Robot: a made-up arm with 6 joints.
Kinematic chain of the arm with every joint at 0, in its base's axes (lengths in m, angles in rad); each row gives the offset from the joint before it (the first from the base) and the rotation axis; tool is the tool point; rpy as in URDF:
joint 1: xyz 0 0 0.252 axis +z
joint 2: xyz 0 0 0 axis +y
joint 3: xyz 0.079 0 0.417 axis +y
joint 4: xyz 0.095 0 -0.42 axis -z
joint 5: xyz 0 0 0 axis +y
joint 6: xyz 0.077 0 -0.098 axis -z
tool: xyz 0 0 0 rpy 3.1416 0 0
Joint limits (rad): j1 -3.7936..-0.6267 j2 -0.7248..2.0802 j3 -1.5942..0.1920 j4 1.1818..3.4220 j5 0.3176..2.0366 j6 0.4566..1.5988
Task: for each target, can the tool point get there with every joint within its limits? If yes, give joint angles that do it. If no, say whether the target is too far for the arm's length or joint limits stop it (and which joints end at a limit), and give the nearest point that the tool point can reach.
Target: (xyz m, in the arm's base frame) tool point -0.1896 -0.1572 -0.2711
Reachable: yes | joints -2.4486 1.3842 -0.8884 3.0738 0.6422 0.8773
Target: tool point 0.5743 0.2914 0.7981
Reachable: no: joint limits stop it (at a limit: joint 1, joint 5) | nearest point 0.3100 -0.0736 0.7981 | short by 0.451 m
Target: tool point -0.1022 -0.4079 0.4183
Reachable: yes | joints -1.9451 -0.3340 -0.4983 2.2084 1.2354 0.8818
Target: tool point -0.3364 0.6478 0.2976
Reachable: no: joint limits stop it (at a limit: joint 1, joint 5) | nearest point -0.4992 0.4346 0.2976 | short by 0.268 m
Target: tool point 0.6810 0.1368 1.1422
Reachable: no: too far | nearest point 0.3599 -0.1265 0.9426 | short by 0.461 m
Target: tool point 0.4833 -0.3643 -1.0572
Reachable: no: too far | nearest point 0.2832 -0.2134 -0.5150 | short by 0.597 m
